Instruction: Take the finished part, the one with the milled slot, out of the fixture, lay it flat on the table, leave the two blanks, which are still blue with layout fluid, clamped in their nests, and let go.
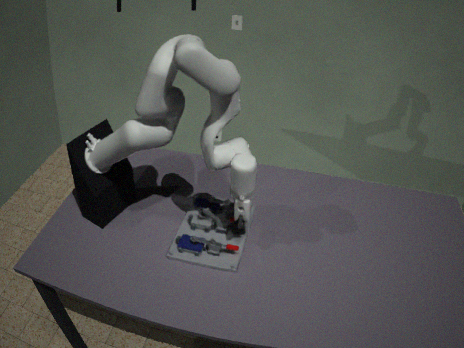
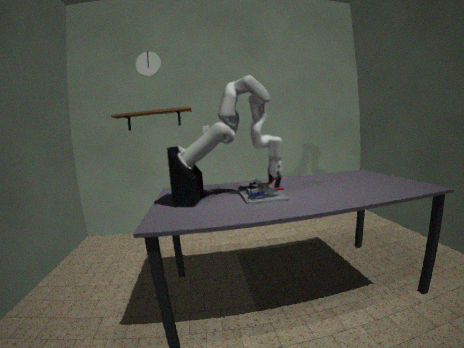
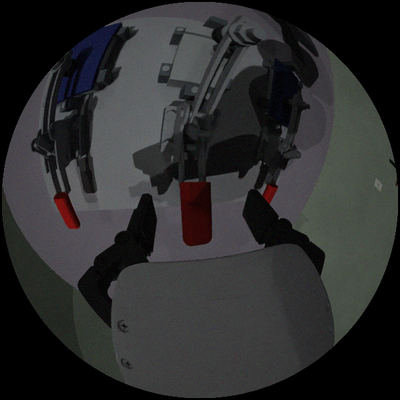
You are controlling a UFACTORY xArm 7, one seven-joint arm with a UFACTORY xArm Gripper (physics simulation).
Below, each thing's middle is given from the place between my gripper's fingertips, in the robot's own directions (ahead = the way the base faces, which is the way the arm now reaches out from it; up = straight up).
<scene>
My hand is 9 cm past the fixture plate [image 1: 227,257] and 4 cm above it. From my hand the other things lie so: finished part [image 3: 195,49] (13 cm behind, 2 cm below, 1 cm to the left).
</scene>
